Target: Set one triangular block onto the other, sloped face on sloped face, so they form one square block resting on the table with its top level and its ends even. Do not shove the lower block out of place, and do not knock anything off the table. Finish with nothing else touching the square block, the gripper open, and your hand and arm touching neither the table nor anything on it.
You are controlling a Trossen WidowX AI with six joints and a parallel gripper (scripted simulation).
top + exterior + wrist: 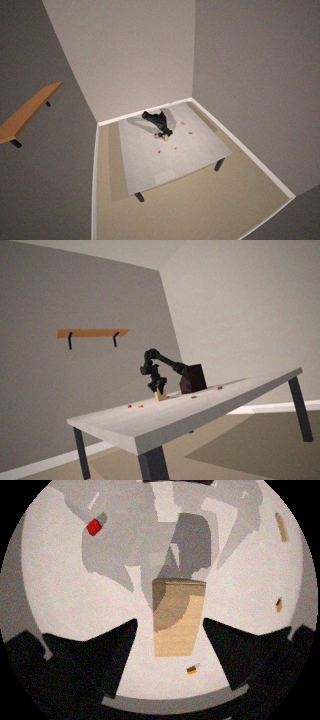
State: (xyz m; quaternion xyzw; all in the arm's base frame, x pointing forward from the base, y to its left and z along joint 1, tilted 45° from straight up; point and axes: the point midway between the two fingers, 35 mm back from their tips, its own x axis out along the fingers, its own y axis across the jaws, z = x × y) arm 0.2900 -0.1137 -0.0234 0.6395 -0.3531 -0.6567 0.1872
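Now: gripper tip 10 mm below the triangular block and 10 mm short of it. Also, from my gripper tip: orange piece (200 mm ahead, 40 mm below, 30 mm to the left).
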